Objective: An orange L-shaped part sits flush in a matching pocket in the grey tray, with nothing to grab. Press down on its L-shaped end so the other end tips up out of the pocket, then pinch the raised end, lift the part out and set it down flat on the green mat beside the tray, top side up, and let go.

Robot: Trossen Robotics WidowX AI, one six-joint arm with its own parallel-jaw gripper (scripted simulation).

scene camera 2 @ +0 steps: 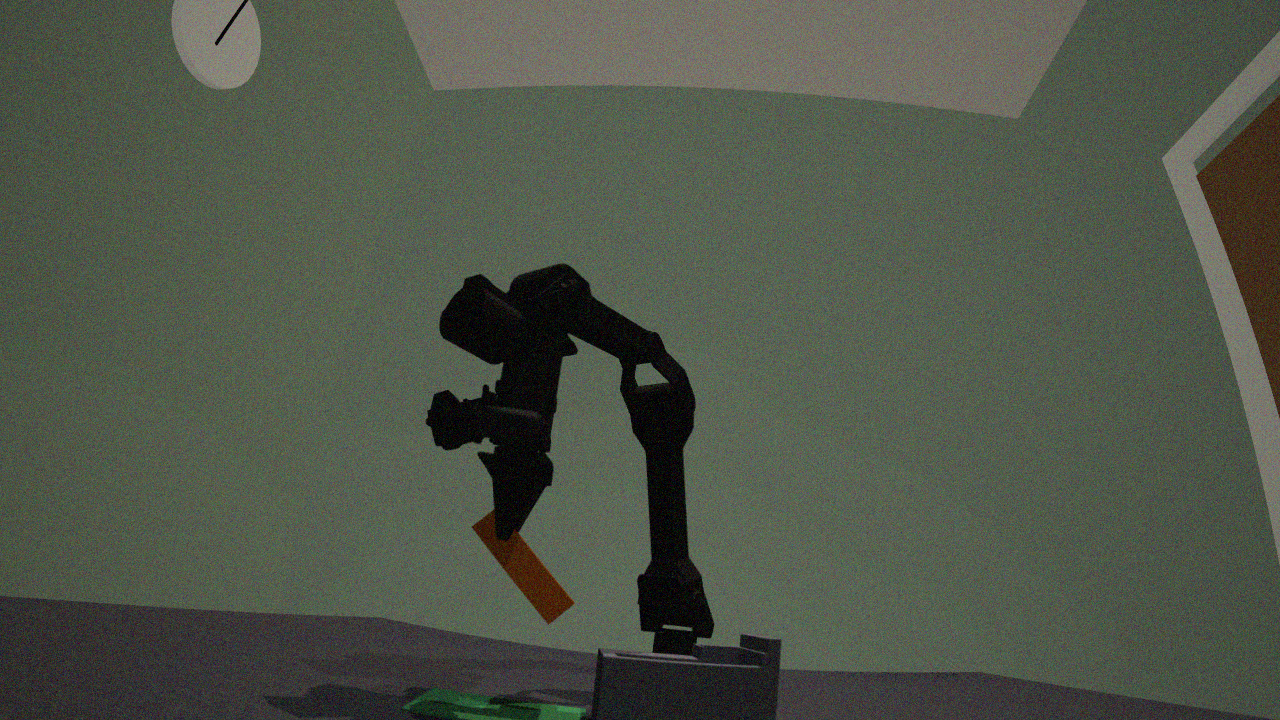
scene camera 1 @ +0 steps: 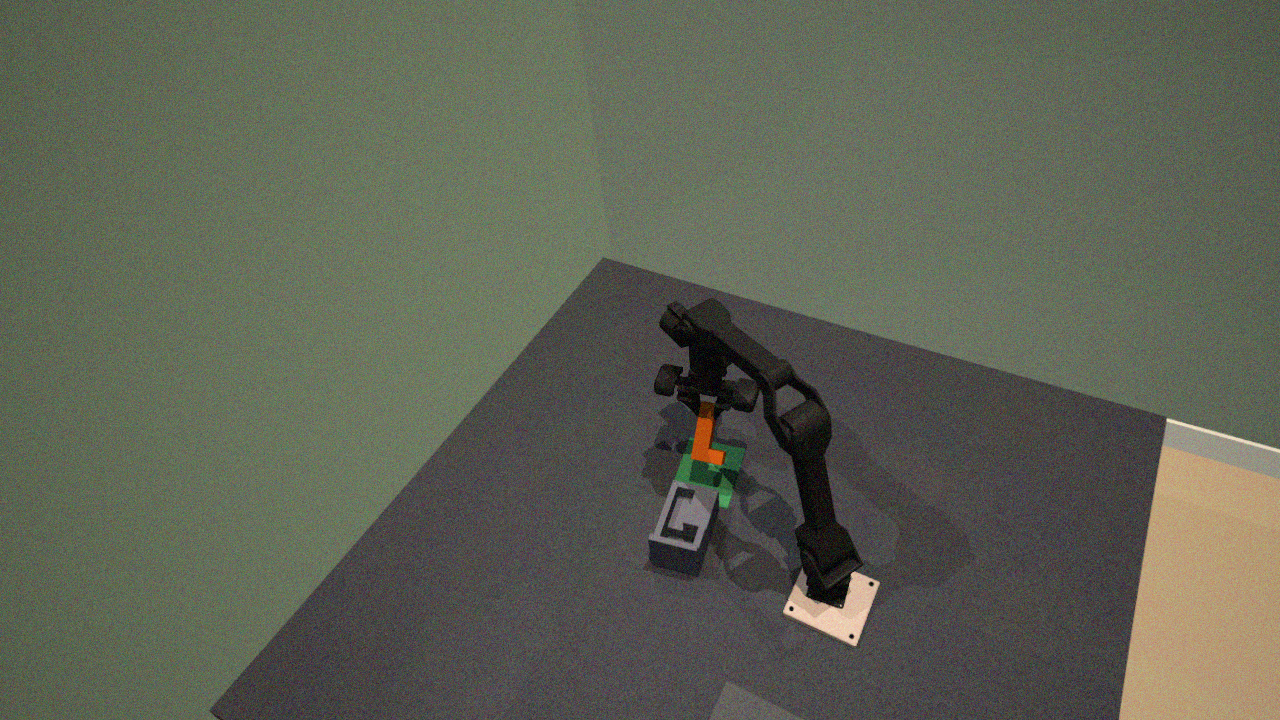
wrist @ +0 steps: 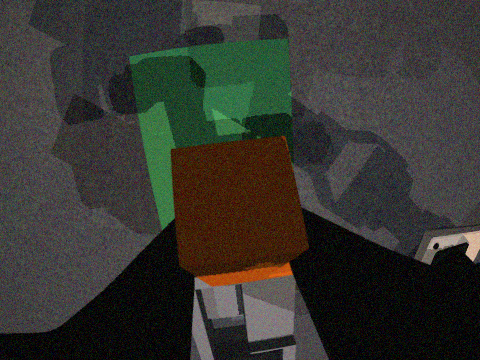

The gripper holds an orange L-shaped part.
